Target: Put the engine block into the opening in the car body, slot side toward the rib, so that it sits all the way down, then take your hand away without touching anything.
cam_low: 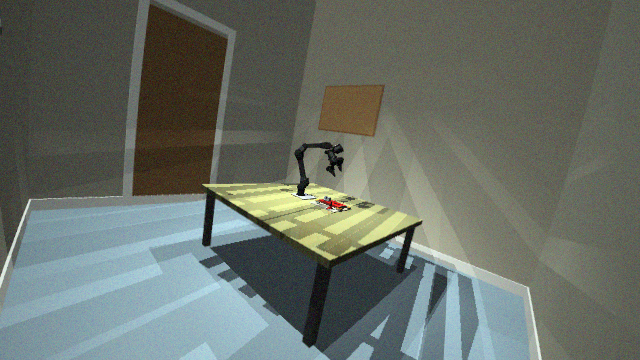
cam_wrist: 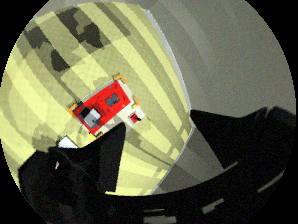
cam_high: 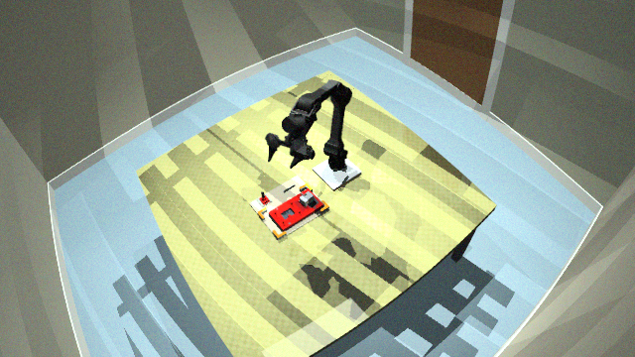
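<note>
Right now the grey engine block is 220 mm below my gripper tip, 80 mm behind it and 10 mm to the left of it.
</note>
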